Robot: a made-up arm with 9 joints.
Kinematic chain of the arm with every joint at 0, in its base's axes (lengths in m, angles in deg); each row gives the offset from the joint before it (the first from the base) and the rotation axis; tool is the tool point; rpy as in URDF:
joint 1: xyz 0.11 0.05 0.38 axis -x
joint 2: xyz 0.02 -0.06 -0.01 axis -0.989 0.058 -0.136
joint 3: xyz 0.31 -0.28 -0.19 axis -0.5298 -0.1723 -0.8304
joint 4: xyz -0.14 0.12 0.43 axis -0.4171 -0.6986 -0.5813
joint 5: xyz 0.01 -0.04 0 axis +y
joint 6: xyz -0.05 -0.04 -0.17 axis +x
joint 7: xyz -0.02 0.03 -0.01 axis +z
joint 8: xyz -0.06 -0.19 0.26 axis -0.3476 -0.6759 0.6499
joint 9: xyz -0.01 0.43 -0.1 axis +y
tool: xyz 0.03 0 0.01 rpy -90 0 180
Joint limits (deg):
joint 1: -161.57..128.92
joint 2: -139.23..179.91
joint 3: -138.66..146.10
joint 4: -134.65..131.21
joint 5: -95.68..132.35
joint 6: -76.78..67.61
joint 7: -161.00..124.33
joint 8: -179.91..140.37
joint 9: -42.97..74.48
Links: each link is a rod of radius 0.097 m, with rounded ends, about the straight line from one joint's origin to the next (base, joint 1, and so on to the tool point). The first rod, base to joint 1, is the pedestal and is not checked.
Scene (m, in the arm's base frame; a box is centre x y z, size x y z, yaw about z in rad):
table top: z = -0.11
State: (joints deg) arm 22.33 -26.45 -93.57 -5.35 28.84 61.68 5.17 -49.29 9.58
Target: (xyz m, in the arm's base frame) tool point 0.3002 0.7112 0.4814
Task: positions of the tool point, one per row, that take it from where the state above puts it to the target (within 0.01 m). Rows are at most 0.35 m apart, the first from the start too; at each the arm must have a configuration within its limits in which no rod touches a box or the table.
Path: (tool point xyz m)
1: 0.7662 -0.3967 0.7598
2: 0.6960 -0.2186 0.9861
3: 0.6045 0.0727 1.0936
4: 0.5010 0.3918 1.0281
5: 0.3964 0.6318 0.7991
6: 0.3002 0.7112 0.4813

